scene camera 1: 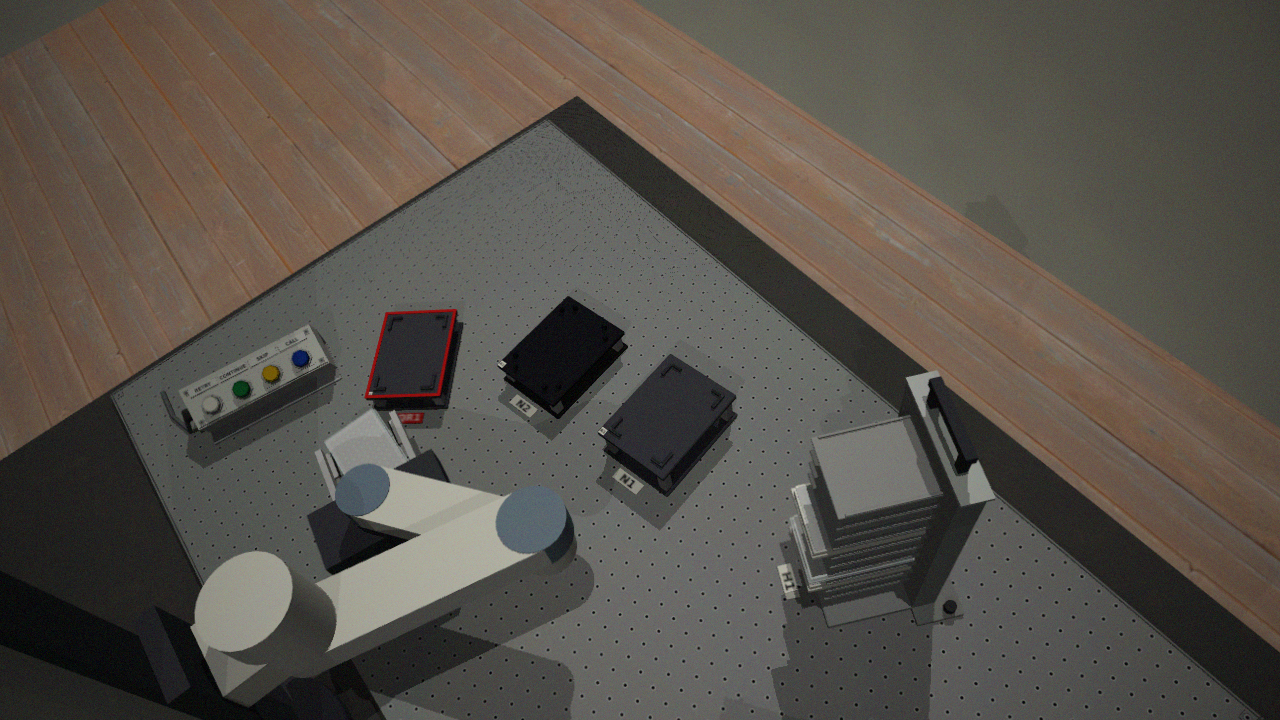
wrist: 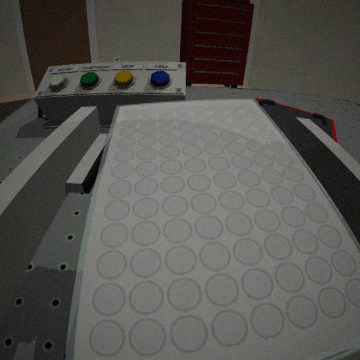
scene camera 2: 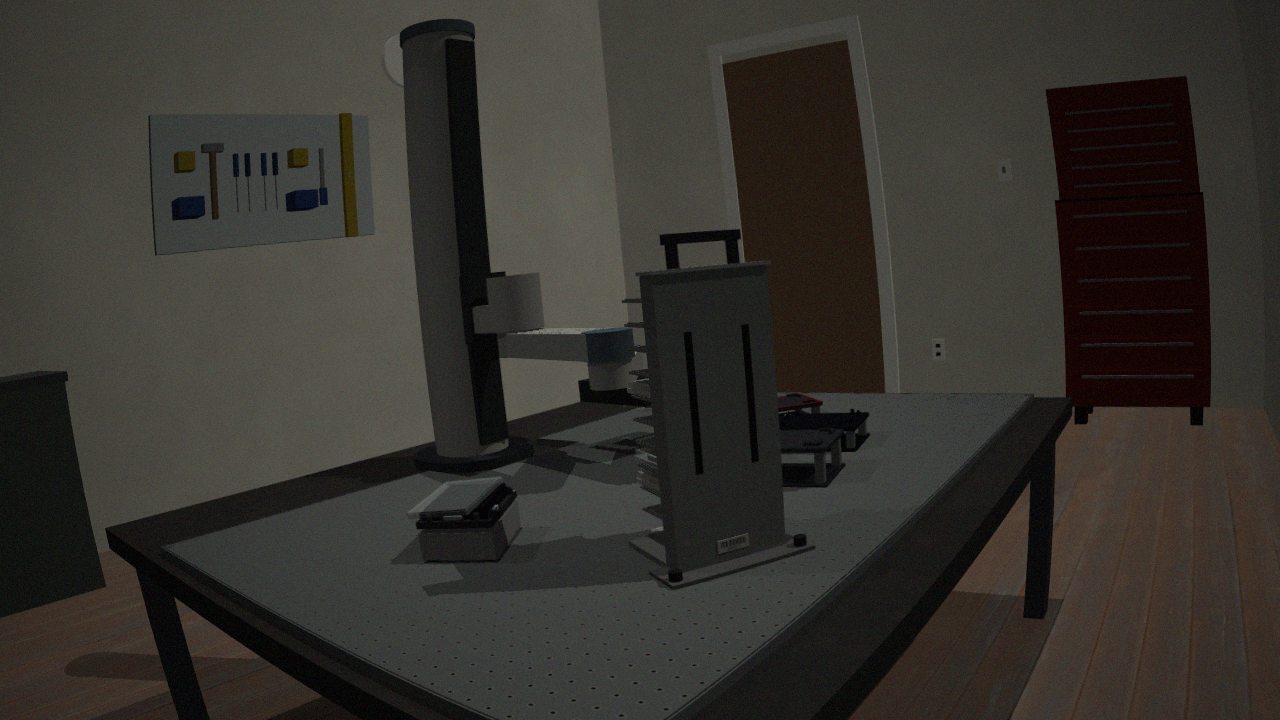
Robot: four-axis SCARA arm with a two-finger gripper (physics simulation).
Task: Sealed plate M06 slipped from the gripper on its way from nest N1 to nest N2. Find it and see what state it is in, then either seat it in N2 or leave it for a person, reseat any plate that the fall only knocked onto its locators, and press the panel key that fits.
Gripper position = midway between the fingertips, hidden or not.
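Observation:
My gripper [scene camera 1: 357,434], visible. Button box [wrist: 63,89], visible.

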